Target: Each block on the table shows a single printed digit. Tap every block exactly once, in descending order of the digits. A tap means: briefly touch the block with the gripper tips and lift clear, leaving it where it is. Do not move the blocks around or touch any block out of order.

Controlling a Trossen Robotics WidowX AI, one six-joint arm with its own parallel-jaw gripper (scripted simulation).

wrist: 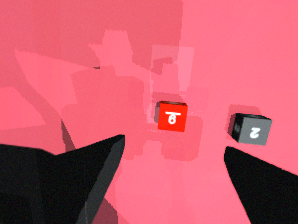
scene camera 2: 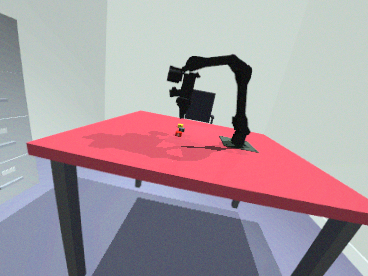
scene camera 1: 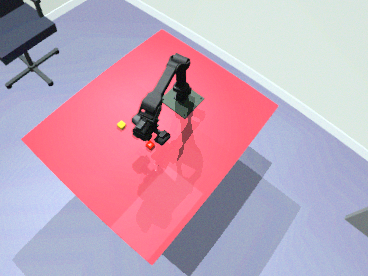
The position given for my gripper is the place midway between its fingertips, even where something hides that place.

Observation:
My gripper [wrist: 173, 146] is open and holds nothing. Further things: a grey block [wrist: 251, 129].

